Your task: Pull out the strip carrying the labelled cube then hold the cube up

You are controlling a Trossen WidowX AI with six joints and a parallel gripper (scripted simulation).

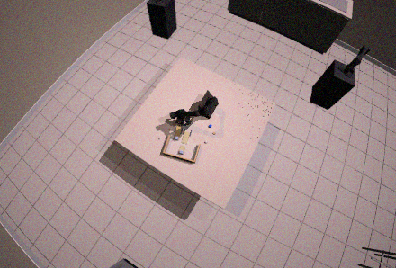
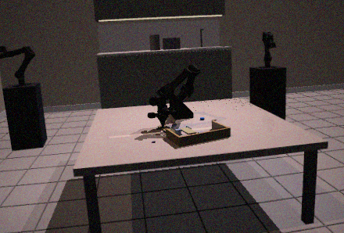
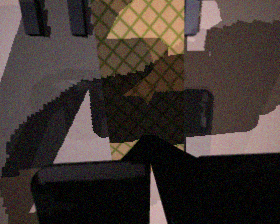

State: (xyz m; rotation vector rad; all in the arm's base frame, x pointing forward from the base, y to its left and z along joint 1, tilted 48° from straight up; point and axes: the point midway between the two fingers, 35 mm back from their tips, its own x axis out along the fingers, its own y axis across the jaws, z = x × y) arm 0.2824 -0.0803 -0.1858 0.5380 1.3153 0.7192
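Right now the tan piece is 14 cm ahead of my gripper tip and 6 cm to the right of it. From my gripper tip the other things lie so: blue object (8 cm behind, 30 cm to the left).
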